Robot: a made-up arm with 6 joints. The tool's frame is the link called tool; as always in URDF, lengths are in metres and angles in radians. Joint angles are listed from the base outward.
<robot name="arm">
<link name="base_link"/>
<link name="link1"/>
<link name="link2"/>
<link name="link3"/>
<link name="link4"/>
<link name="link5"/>
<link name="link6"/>
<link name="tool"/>
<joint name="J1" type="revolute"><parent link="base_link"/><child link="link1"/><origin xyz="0 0 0.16"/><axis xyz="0 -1 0"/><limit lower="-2.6" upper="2.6"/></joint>
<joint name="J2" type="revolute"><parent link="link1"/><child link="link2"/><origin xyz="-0.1 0.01 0.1"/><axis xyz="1 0 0"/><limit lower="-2.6" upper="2.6"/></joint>
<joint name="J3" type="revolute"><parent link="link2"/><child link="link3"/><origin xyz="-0.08 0.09 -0.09"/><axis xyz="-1 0 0"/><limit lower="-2.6" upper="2.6"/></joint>
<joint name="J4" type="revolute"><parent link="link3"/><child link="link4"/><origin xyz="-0.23 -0.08 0.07"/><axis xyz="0 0 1"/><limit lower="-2.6" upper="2.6"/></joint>
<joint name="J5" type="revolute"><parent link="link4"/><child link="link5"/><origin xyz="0.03 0.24 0.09"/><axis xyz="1 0 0"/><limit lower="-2.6" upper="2.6"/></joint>
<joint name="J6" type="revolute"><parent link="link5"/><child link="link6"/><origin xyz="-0.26 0.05 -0.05"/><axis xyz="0 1 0"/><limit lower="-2.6" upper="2.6"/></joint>
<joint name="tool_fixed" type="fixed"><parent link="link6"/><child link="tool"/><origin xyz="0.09 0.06 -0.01"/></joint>
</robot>
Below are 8 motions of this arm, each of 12 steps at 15 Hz.
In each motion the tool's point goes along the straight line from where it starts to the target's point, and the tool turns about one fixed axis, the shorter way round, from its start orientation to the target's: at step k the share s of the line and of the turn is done. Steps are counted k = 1, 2, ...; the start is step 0. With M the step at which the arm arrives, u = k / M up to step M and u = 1 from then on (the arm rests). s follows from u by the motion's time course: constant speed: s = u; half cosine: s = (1 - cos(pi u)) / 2; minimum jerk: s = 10 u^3 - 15 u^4 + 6 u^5.
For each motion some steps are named. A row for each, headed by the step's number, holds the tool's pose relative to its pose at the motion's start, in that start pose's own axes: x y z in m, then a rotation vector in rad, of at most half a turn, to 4 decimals.
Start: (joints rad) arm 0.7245 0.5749 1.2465 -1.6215 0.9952 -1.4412
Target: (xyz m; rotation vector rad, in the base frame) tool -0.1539 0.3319 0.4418 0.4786 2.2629 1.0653
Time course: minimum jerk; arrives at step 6
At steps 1, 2, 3, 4, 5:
1: -0.0050 0.0051 -0.0042 0.0063 -0.0129 0.0009
2: -0.0295 0.0304 -0.0247 0.0373 -0.0762 0.0055
3: -0.0702 0.0725 -0.0589 0.0888 -0.1815 0.0131
4: -0.1110 0.1145 -0.0931 0.1404 -0.2868 0.0207
5: -0.1355 0.1398 -0.1137 0.1713 -0.3501 0.0253

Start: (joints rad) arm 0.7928 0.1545 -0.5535 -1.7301 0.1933 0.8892
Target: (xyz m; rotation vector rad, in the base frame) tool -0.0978 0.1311 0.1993 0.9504 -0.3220 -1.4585
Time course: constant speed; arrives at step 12
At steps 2, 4, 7, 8, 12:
2: -0.0007 -0.0053 -0.0030 -0.0168 -0.2041 0.0026
4: -0.0014 -0.0107 -0.0061 -0.0337 -0.4083 0.0052
7: -0.0024 -0.0187 -0.0106 -0.0589 -0.7145 0.0091
8: -0.0027 -0.0214 -0.0121 -0.0673 -0.8166 0.0104
12: -0.0041 -0.0321 -0.0182 -0.1010 -1.2249 0.0156

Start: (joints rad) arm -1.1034 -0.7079 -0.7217 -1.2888 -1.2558 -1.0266
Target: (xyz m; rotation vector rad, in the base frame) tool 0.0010 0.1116 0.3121 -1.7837 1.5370 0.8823
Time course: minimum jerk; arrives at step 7
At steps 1, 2, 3, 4, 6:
1: 0.0016 -0.0006 -0.0014 -0.0123 0.0073 0.0134
2: 0.0097 -0.0038 -0.0085 -0.0763 0.0454 0.0832
3: 0.0245 -0.0095 -0.0217 -0.1940 0.1154 0.2115
4: 0.0422 -0.0164 -0.0373 -0.3333 0.1984 0.3635
6: 0.0651 -0.0253 -0.0577 -0.5151 0.3065 0.5616

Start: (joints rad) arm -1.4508 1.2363 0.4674 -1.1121 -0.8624 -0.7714
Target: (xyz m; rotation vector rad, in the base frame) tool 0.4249 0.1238 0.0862 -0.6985 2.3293 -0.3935
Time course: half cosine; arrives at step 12
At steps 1, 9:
1: 0.0053 0.0017 0.0015 -0.0028 0.0142 0.0026
9: 0.2662 0.0858 0.0739 -0.1412 0.7090 0.1280

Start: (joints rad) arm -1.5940 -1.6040 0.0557 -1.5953 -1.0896 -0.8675
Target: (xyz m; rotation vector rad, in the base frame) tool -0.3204 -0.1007 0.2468 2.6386 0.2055 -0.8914
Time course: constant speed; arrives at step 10
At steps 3, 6, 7, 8, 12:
3: -0.0525 0.0175 0.0575 -0.1992 0.0454 0.1241
6: -0.1050 0.0350 0.1151 -0.3983 0.0908 0.2482
7: -0.1225 0.0408 0.1343 -0.4647 0.1060 0.2895
8: -0.1400 0.0467 0.1534 -0.5311 0.1211 0.3309
12: -0.1749 0.0583 0.1918 -0.6639 0.1514 0.4136

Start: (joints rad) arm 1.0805 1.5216 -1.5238 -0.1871 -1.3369 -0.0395
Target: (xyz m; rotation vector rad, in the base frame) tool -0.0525 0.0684 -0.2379 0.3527 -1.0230 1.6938
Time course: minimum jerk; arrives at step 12
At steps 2, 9, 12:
2: 0.0055 -0.0110 -0.0020 -0.0170 0.0209 0.0319
9: 0.1394 -0.2768 -0.0514 -0.4297 0.5287 0.8054
12: 0.1555 -0.3088 -0.0573 -0.4793 0.5898 0.8985

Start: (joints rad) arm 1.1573 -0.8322 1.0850 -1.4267 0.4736 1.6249
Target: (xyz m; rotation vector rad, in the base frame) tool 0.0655 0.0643 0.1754 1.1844 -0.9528 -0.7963
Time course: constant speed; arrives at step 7
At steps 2, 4, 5, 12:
2: 0.0091 0.0117 0.0651 0.1936 0.1400 -0.0429
4: 0.0181 0.0234 0.1302 0.3873 0.2800 -0.0857
5: 0.0226 0.0292 0.1627 0.4841 0.3500 -0.1072
12: 0.0317 0.0409 0.2278 0.6777 0.4899 -0.1500

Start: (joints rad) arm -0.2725 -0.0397 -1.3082 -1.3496 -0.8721 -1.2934
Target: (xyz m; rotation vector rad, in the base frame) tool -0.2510 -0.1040 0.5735 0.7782 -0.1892 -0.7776
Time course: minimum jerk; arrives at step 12
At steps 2, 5, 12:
2: -0.0024 -0.0099 0.0035 0.0372 -0.0012 -0.0032
5: -0.0233 -0.0970 0.0343 0.3629 -0.0117 -0.0317
12: -0.0671 -0.2799 0.0990 1.0469 -0.0337 -0.0916

